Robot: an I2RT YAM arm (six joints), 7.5 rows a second.
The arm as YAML. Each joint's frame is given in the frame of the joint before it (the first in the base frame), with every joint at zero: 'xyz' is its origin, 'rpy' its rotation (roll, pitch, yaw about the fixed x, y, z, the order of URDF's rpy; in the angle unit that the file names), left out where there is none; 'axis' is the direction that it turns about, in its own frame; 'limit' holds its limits. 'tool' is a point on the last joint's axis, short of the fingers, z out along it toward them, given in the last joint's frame.
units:
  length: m
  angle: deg
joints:
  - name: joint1
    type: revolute
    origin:
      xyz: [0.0, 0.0, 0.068]
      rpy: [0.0, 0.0, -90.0]
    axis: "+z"
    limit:
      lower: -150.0
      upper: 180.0
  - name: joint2
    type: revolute
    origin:
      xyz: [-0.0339, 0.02, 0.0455]
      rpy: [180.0, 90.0, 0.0]
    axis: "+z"
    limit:
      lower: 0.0
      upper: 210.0
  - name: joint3
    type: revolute
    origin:
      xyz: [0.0, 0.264, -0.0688]
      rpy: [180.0, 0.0, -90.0]
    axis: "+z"
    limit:
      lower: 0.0
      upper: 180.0
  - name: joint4
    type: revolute
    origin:
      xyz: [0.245, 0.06, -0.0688]
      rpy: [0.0, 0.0, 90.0]
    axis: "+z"
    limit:
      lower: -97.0
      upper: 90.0
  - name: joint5
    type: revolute
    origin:
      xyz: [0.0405, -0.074, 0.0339]
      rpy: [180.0, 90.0, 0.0]
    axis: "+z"
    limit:
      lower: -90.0
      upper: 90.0
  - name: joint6
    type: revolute
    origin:
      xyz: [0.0, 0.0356, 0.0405]
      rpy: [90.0, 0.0, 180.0]
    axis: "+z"
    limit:
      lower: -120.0
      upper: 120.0
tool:
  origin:
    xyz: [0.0, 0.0, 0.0]
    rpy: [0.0, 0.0, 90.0]
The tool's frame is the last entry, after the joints.
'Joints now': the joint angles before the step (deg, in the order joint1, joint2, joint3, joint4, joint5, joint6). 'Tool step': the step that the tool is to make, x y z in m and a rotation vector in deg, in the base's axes. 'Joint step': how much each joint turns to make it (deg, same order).
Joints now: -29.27, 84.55, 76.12, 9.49, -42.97, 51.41
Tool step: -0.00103, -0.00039, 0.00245, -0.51, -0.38, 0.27
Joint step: -0.17, -0.09, 0.34, -0.08, -0.45, -0.34
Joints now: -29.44, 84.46, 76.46, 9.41, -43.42, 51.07
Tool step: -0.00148, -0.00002, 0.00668, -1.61, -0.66, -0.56
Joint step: -0.09, -0.17, 1.23, -1.06, 0.44, -1.49
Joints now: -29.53, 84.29, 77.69, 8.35, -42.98, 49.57
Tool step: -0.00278, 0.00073, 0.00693, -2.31, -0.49, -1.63
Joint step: 0.00, -0.53, 1.15, -1.76, 1.58, -2.45
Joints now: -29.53, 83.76, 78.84, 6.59, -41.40, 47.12
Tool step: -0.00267, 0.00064, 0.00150, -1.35, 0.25, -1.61
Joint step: 0.00, -0.61, 0.08, -1.40, 1.58, -1.76
